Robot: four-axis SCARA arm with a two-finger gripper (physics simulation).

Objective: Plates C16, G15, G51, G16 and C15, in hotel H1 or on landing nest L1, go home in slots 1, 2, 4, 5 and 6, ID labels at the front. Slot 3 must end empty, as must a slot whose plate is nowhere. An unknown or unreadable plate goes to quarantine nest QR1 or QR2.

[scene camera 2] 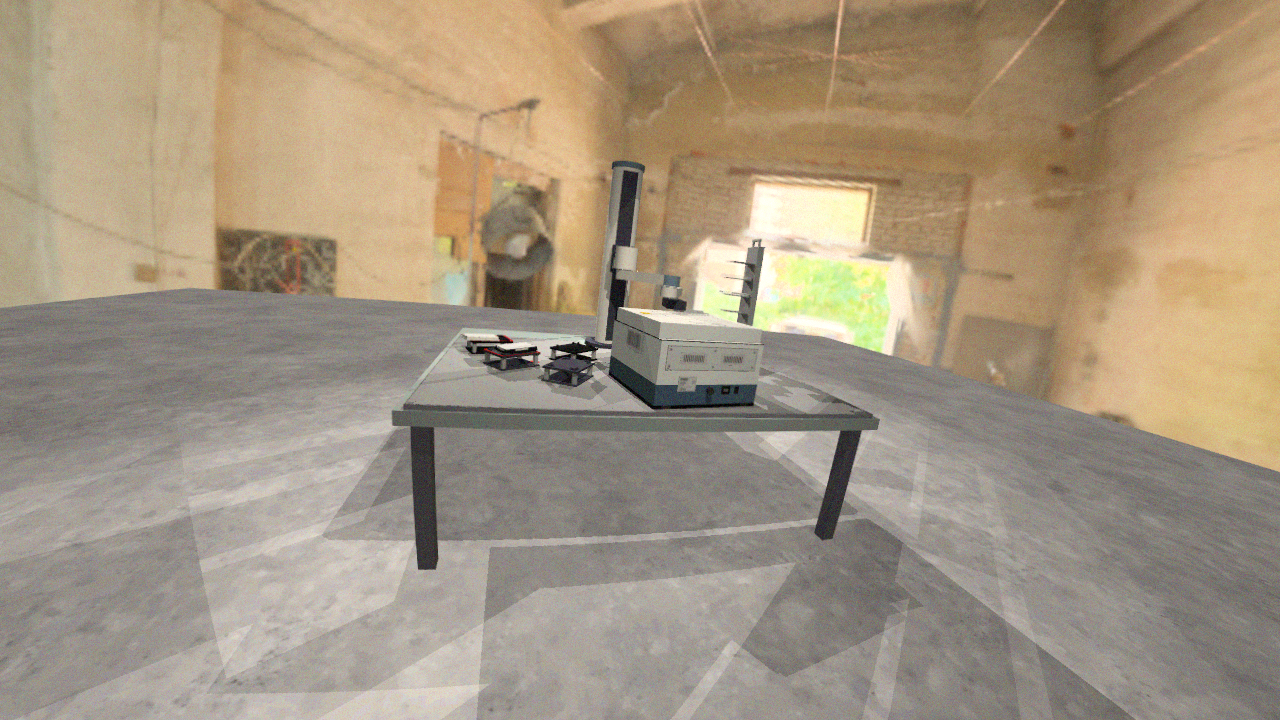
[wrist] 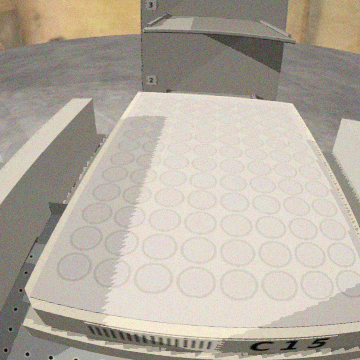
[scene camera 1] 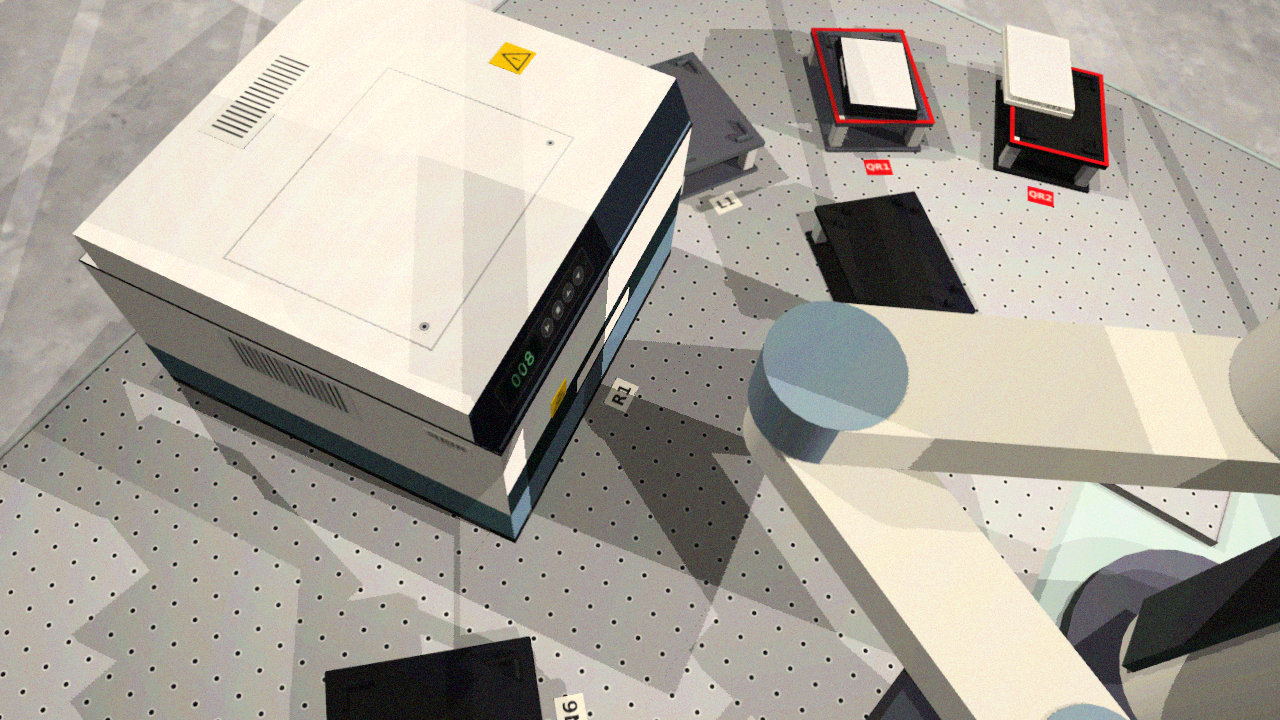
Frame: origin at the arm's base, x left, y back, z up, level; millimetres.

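Seen in the pictures: gripper, fingertip midpoint: (wrist: 217,126); arm's base at its link origin: (scene camera 2: 609,345) (scene camera 1: 1184,685).
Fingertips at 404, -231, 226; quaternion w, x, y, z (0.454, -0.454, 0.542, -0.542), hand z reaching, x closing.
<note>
Offsets run from my fingertips to a thing's top centre, as dx, dy, dz. "spot": to the spot under its first point.
My gripper (wrist: 217,126) (scene camera 2: 674,305) is shut on plate C15 {-20, +4, -2} (wrist: 220,210), held level, its barcode and "C15" label on the near edge. A grey hotel (wrist: 215,62) (scene camera 2: 751,282) stands beyond the plate; its numbers 2 and 3 show, and one bare shelf {+130, -22, +29} (wrist: 220,26) is between them. The plate's far edge hides most of the shelf at 2. Landing nest L1 {-683, -489, -157} (scene camera 1: 707,111) (scene camera 2: 568,366) holds no plate. A white-topped plate {-862, -327, -143} (scene camera 1: 878,73) (scene camera 2: 516,346) is on QR1 {-875, -336, -157} (scene camera 1: 886,121). A cream plate {-1004, -165, -141} (scene camera 1: 1038,69) sits off-centre over QR2 {-972, -121, -157} (scene camera 1: 1084,116). Their IDs are unreadable.
A large white instrument {-326, -570, +33} (scene camera 1: 358,179) (scene camera 2: 689,353) with display "008" stands beside label R1 {spot: -358, -360, -213} (scene camera 1: 621,394). A black nest {-635, -200, -153} (scene camera 1: 890,250) is near the arm's elbow (scene camera 1: 832,367). Another black nest {spot: -36, -330, -163} (scene camera 1: 434,685) is at the bottom edge. The arm's column (scene camera 2: 624,223) stands behind the nests.
</note>
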